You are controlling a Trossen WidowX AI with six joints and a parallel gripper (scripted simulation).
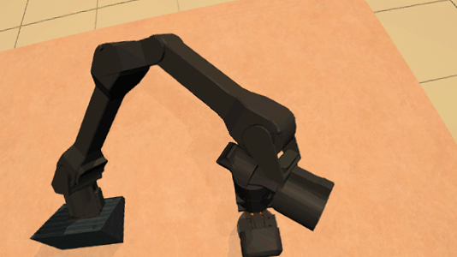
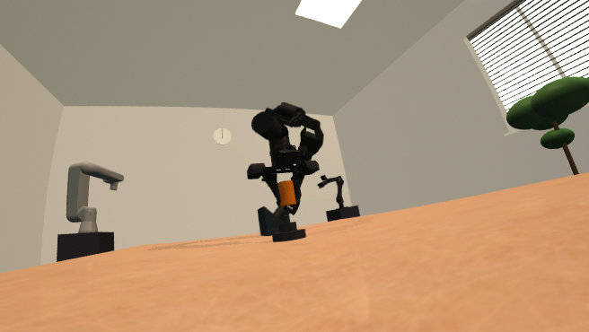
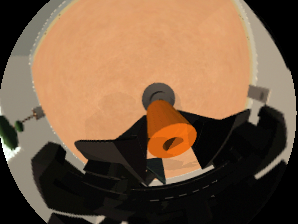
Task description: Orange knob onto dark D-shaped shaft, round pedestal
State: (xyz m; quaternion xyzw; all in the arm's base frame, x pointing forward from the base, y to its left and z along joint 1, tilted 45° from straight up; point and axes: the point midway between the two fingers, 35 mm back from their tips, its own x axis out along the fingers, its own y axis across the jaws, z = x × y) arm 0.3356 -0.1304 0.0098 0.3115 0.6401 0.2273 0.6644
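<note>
Right now the dark round pedestal is 10 mm to the right of my gripper tip and 60 mm below it. The rest, counted from my gripper tip: orange knob 20 mm above.
</note>
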